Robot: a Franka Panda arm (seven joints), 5 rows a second.
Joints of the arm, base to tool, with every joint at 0 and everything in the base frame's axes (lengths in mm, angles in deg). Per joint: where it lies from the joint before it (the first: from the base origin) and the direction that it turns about. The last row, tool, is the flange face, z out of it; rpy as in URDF.
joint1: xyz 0 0 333 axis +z
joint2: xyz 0 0 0 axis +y
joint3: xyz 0 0 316 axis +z
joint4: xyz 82.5 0 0 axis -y
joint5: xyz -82.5 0 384 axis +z
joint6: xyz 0 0 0 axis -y
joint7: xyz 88 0 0 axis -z
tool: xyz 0 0 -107 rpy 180 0 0
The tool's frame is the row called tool.
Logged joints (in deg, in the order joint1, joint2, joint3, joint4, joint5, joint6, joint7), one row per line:
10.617, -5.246, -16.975, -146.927, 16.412, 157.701, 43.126
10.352, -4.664, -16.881, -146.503, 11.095, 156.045, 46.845
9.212, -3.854, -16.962, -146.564, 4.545, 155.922, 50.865
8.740, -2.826, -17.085, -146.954, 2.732, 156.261, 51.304
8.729, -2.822, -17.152, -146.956, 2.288, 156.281, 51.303
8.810, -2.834, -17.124, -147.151, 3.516, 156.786, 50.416
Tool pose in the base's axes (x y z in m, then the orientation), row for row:
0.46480, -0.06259, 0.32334, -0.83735, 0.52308, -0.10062, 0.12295
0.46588, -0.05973, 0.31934, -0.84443, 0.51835, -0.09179, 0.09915
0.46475, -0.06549, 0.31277, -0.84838, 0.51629, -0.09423, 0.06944
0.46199, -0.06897, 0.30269, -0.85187, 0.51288, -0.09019, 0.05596
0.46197, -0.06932, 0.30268, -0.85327, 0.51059, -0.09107, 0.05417
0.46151, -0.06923, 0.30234, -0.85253, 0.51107, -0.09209, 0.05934
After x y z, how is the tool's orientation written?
As a quaternion, x y z w.
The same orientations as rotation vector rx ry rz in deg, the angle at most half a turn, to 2 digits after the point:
-139.96, 87.43, -16.82
-143.09, 87.84, -15.55
-146.30, 89.04, -16.25
-148.10, 89.17, -15.68
-148.51, 88.87, -15.85
-147.92, 88.67, -15.98

